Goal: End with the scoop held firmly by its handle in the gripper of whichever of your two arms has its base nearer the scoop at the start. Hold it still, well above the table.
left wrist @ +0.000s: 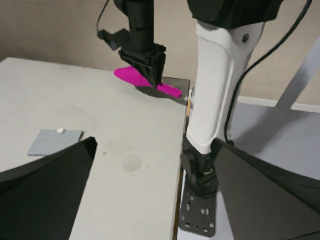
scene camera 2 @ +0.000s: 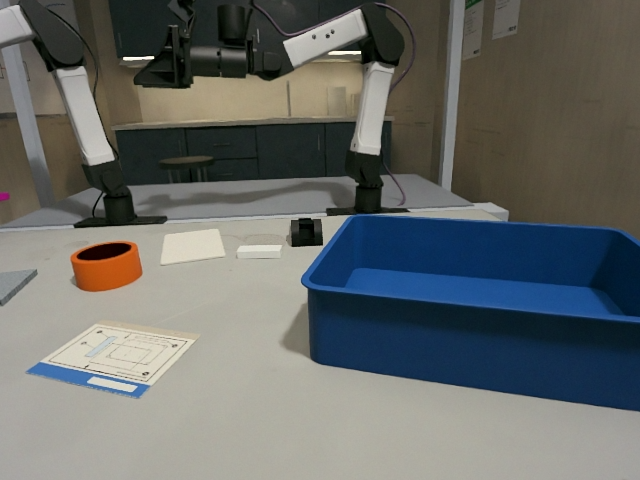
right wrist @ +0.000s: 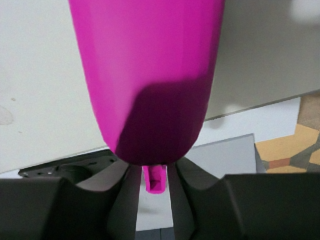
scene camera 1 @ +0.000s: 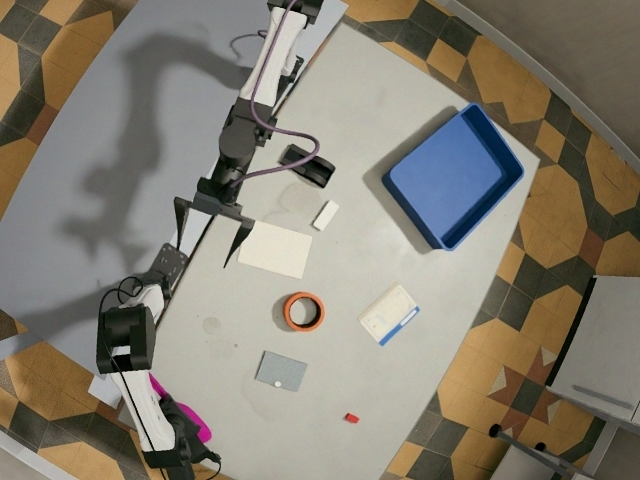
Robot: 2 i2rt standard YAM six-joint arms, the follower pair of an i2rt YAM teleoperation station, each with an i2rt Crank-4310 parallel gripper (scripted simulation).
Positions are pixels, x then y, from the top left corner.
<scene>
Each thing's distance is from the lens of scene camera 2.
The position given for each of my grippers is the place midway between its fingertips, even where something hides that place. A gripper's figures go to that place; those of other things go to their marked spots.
my left gripper [scene camera 2: 138, 82]: 86 cm
black holder [scene camera 2: 305, 231]: 76 cm
</scene>
